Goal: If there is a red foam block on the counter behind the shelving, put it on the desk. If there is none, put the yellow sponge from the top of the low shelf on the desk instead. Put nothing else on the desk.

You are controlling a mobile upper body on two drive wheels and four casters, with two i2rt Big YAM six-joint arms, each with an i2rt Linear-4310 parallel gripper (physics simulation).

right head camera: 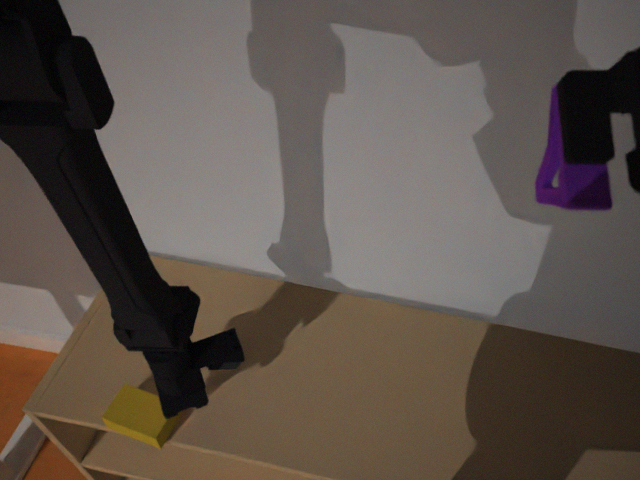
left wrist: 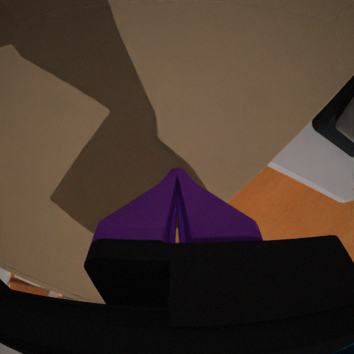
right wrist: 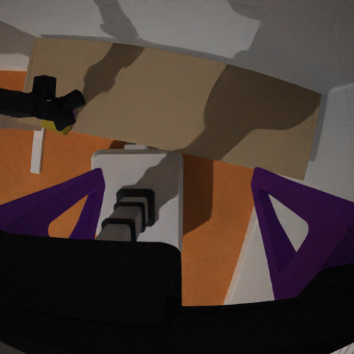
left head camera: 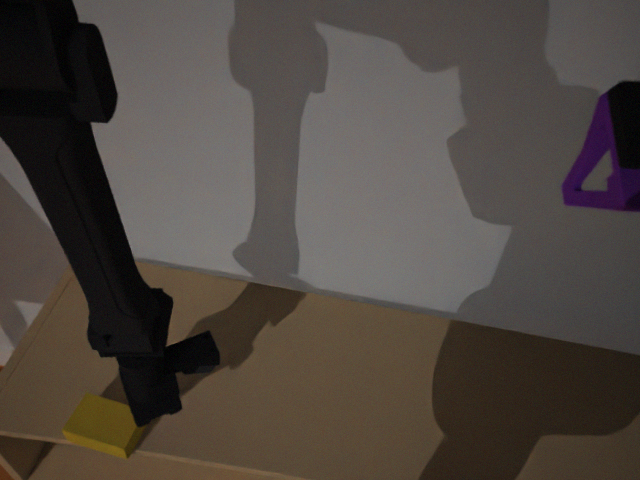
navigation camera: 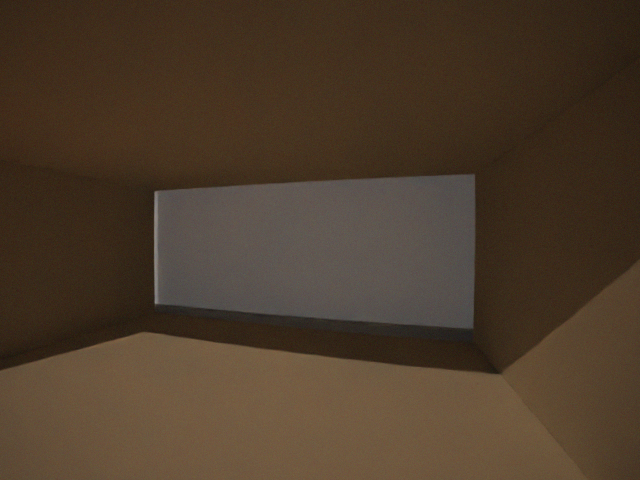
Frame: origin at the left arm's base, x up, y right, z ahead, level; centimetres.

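Seen in the pictures: left gripper, between the fingertips: (right head camera: 189, 405) (left head camera: 157, 412); right gripper, between the fingertips: (right head camera: 617, 193) (left head camera: 633, 197).
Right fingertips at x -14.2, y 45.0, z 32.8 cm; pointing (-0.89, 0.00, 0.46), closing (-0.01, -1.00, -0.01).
Observation:
A point is followed by its place in that frame.
The yellow sponge (left head camera: 106, 426) {x -75.5, y -0.6, z 42.7 cm} lies at the front left corner of the tan low shelf top (left head camera: 328, 381) {x -80.0, y 35.8, z 51.6 cm}. It also shows in the right head view (right head camera: 137, 415) {x -75.5, y -1.2, z 42.9 cm} and, small, in the right wrist view (right wrist: 56, 126). My left gripper (left head camera: 151, 410) {x -78.1, y 6.2, z 45.7 cm} stands on the sponge's right side, its fingertips hidden behind the black body. My right gripper (right wrist: 179, 170) is wide open and empty, raised at the right edge of the right head view (right head camera: 549, 157) {x -11.0, y 39.3, z 32.1 cm}.
A grey wall (left head camera: 375, 167) {x -46.1, y 40.8, z 73.5 cm} rises straight behind the shelf top. Orange floor (left wrist: 298, 207) lies beyond the shelf's edge. My white base (right wrist: 140, 189) stands below the shelf's front. The navigation view looks through a brown shelf bay at the wall (navigation camera: 313, 252) {x -120.4, y 19.9, z 77.3 cm}.

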